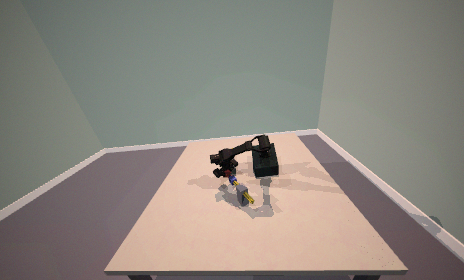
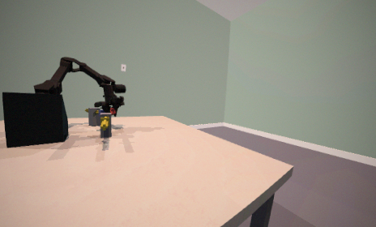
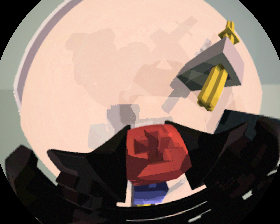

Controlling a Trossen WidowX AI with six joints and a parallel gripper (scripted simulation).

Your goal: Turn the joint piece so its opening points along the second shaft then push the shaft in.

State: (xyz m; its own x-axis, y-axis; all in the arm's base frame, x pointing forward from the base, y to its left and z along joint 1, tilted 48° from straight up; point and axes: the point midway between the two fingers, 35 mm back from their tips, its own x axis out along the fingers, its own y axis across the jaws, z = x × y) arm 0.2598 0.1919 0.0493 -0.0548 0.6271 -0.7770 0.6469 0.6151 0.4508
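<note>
The red joint piece is 30 mm above my gripper tip, 20 mm behind it and 10 mm to the left of it.
</note>
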